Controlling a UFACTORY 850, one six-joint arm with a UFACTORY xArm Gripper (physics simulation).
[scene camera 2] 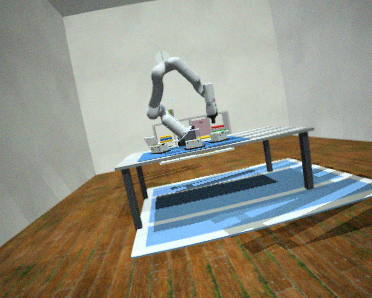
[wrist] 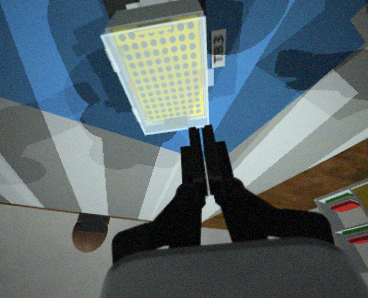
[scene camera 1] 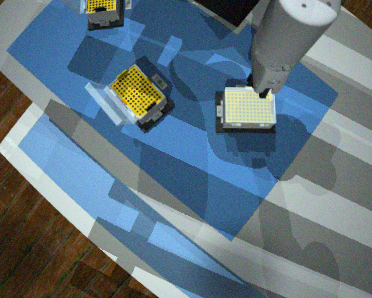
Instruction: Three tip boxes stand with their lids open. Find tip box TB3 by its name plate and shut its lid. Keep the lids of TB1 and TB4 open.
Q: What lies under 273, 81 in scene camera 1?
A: The gripper.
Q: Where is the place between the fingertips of the gripper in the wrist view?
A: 201, 138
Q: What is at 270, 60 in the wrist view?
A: A blue mat.
